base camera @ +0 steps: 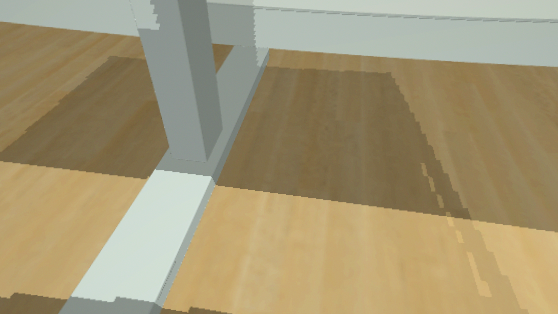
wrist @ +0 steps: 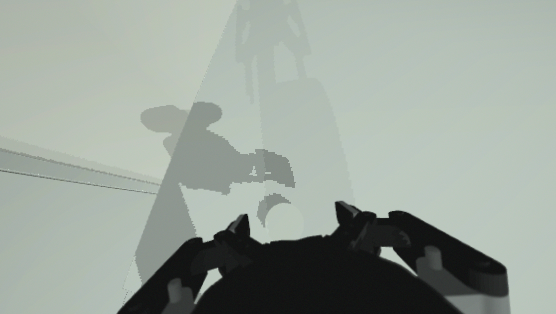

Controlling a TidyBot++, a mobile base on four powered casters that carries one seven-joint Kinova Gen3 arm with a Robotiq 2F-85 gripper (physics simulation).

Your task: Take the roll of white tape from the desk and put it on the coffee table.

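Frame: origin at the arm's base, x left, y back, z up, level; millimetres.
Seen in the pictures: gripper, fingertip midpoint: (wrist: 292,217).
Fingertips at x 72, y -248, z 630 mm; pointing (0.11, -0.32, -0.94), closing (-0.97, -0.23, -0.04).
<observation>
A point is followed by its place in that frame.
The roll of white tape (wrist: 284,219) @(y -243, x 83, z 577 mm) shows in the wrist view as a pale round shape on the white desk top (wrist: 425,125) @(y -405, x -130, z 553 mm), with a small dark shadow at its upper left. Its lower part is hidden behind the black gripper body. My gripper (wrist: 292,217) @(y -248, x 72, z 630 mm) is open and empty, and in this view the roll appears between its fingertips, nearer the left one. The height of the fingers over the roll is hard to tell. The coffee table cannot be made out in either view.
In the base view a grey-white upright post (base camera: 187,85) @(y -450, x 133, z -253 mm) stands on a long white foot bar (base camera: 145,230) on the wooden floor (base camera: 320,250) @(y -344, x -34, z -397 mm). A pale wall (base camera: 400,40) @(y -875, x -196, z -357 mm) runs behind. Arm and gripper shadows fall across the desk top and its left edge in the wrist view.
</observation>
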